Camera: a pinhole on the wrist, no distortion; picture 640 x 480 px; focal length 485.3 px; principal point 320.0 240.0 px. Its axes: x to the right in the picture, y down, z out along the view. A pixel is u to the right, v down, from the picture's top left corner.
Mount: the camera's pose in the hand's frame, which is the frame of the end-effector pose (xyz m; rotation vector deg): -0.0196 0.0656 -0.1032 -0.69 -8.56 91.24
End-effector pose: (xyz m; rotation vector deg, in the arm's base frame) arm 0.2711 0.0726 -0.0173 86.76 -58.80 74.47
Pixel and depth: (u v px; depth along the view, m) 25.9 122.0 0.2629
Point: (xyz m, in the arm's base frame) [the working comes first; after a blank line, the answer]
In the camera's frame: -0.1593 -0.0639 0.2629

0.4249 -0.0397 -0.0186
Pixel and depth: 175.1 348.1 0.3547
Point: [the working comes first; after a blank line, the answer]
In the camera's frame: -0.1059 0.0790 0.3547

0.3893 -0.1217 -0.1726
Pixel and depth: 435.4 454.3 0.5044
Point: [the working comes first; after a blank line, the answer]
In the camera's frame: 0.1199 0.2227 0.5044

0.2133 -0.3195 -0.3275
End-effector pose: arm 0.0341 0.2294 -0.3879 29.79 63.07 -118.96
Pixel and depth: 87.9 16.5 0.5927
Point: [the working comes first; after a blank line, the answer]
In the camera's frame: -0.2835 -0.2730 0.5927

-0.3047 -0.1584 -0.1007
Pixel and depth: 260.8 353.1 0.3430
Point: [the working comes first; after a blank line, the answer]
In the camera's frame: -0.0418 0.0799 0.3430

0.1117 0.0991 -0.1753
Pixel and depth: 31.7 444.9 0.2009
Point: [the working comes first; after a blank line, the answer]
In the camera's frame: -0.1193 0.0848 0.2009

0.0580 0.2419 -0.2296
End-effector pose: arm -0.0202 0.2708 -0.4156 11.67 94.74 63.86
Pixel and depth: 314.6 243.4 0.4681
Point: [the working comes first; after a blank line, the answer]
In the camera's frame: -0.0052 0.0033 0.4681

0.2991 0.4388 -0.3478
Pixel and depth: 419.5 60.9 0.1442
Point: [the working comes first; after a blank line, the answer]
In the camera's frame: 0.0296 -0.0532 0.1442

-0.0201 0.3542 -0.3647
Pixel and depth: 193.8 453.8 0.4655
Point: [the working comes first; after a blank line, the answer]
In the camera's frame: -0.1211 0.2051 0.4655

0.3974 0.2322 -0.3053
